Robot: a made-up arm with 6 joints.
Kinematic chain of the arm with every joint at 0, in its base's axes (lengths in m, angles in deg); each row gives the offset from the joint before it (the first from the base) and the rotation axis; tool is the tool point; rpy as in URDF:
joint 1: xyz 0 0 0.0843 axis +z
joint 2: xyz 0 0 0 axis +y
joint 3: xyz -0.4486 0 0.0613 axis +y
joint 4: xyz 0.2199 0 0.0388 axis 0.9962 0 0.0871
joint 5: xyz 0 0 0 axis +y
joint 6: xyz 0.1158 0 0.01 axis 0.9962 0 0.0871
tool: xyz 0 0 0 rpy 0 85 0
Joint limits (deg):
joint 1: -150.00..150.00
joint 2: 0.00..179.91
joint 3: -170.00..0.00
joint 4: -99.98..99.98
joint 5: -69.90..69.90
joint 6: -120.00..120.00
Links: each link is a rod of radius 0.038 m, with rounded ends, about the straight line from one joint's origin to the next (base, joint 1, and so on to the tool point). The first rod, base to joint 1, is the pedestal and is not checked.
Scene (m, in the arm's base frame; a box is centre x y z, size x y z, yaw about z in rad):
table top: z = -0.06
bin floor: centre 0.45 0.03 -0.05 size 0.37 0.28 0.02 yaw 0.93
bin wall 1: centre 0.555 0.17 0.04 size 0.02 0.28 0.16 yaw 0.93
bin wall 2: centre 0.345 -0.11 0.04 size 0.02 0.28 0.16 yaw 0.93
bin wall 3: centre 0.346 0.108 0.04 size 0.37 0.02 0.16 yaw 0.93
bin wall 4: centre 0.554 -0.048 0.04 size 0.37 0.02 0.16 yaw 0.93
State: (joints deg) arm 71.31 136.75 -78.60 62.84 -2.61 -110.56
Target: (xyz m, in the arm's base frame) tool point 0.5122 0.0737 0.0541
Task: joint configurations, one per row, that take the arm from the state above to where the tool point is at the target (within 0.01 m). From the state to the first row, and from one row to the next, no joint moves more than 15 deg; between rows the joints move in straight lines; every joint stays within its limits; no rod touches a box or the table.
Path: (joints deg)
1: 60.45 131.58 -80.95 59.44 -9.96 -103.70
2: 49.59 126.41 -83.31 56.05 -17.31 -96.84
3: 36.71 123.75 -77.51 59.04 -16.14 -101.41
4: 23.84 121.09 -71.70 62.04 -14.97 -105.99
5: 10.96 118.42 -65.90 65.03 -13.80 -110.56
6: 10.85 127.02 -64.23 65.12 -13.25 -110.56
7: 10.74 135.61 -62.56 65.22 -12.70 -110.56

